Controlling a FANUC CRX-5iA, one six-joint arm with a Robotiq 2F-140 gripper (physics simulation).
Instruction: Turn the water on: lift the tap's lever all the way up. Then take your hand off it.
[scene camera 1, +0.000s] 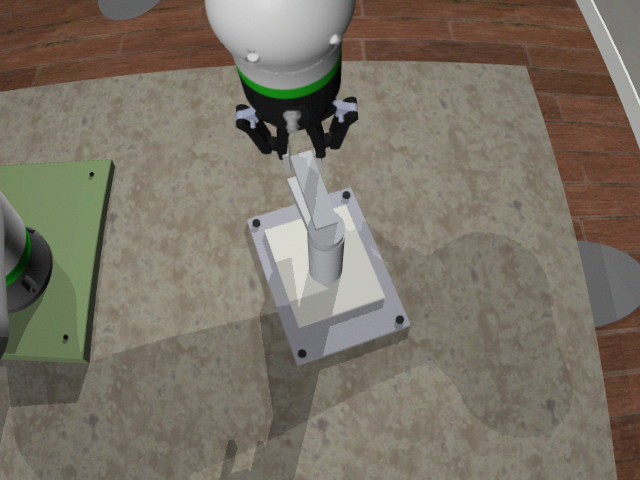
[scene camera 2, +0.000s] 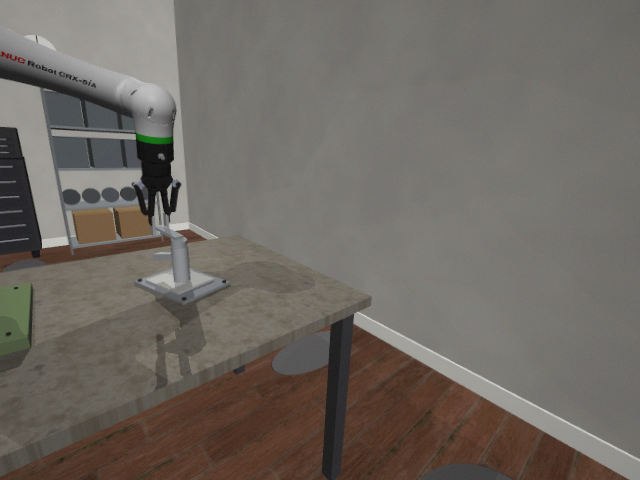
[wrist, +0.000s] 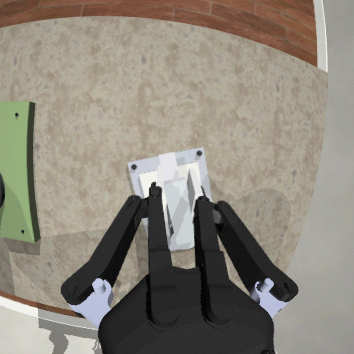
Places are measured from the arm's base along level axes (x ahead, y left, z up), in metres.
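Pixels of known places: gripper, fingertip midpoint: (scene camera 1: 303, 162) (scene camera 2: 160, 232) (wrist: 174, 175); arm's base, origin of the base link: (scene camera 1: 12, 270).
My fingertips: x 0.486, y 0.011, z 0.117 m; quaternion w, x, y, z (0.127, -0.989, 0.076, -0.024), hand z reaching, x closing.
Ahead of a thing's pixels: the offset from my fingertips to its top centre. Level surfaces: height alone.
The tap has an upright grey cylinder body @(dx +0.009, dy -0.098, dz -0.025 m) (scene camera 1: 325, 266) (scene camera 2: 180, 264) on a square-cornered base plate @(dx +0.009, dy -0.098, dz -0.137 m) (scene camera 1: 356, 335) (scene camera 2: 200, 292) (wrist: 148, 160). Its flat grey lever @(dx +0.003, dy -0.051, dz +0.025 m) (scene camera 1: 316, 198) (scene camera 2: 171, 232) (wrist: 180, 220) runs from the body's top to the gripper. In scene camera 2 it slopes gently upward to its free end, above the spout @(dx +0.000, dy -0.029, dz -0.050 m) (scene camera 2: 161, 256) (scene camera 1: 298, 197) (wrist: 168, 163). My gripper (scene camera 1: 303, 161) (scene camera 2: 160, 223) (wrist: 174, 175) points down and is shut on the lever near its free end, one finger pad on each side. The fingers partly hide the lever's end in scene camera 2.
A green mounting plate (scene camera 1: 56, 206) (scene camera 2: 16, 315) (wrist: 16, 170) lies on the table @(dz -0.149 m) (scene camera 1: 180, 232) (scene camera 2: 289, 315) (wrist: 95, 75), left of the tap, under a white arm part. A grey wall (scene camera 2: 413, 155) rises beyond the table. A shelf unit and dark drawers stand behind.
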